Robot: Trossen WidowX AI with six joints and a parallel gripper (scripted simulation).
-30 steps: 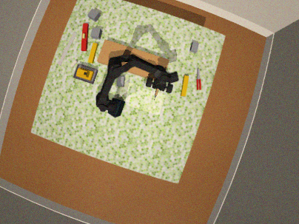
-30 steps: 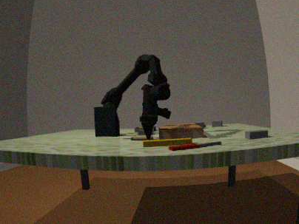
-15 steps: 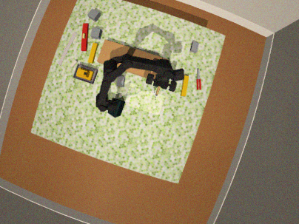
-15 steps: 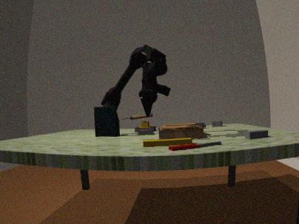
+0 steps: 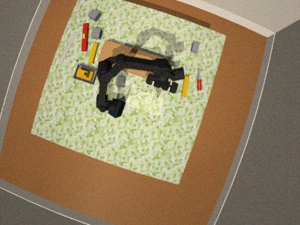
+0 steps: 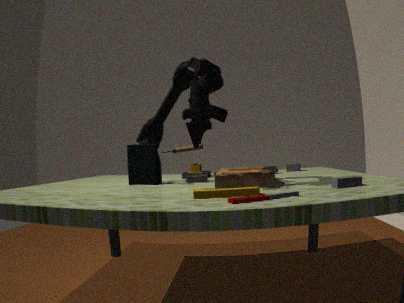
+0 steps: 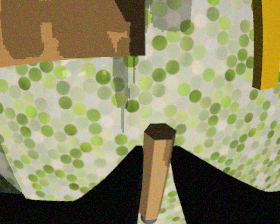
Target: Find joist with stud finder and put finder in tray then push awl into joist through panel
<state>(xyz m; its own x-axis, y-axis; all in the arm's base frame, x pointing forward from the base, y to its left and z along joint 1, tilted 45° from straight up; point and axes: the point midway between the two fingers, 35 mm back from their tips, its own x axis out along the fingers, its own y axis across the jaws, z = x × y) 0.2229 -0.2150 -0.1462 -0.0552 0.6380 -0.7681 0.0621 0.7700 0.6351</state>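
The awl lies 6 cm behind my gripper tip. Also, from my gripper tip: yellow stud finder 57 cm to the left, 7 cm below, 6 cm behind; then grey tray 58 cm to the left, 11 cm below, 6 cm behind; then indicator light 55 cm to the left, 6 cm below, 6 cm behind.
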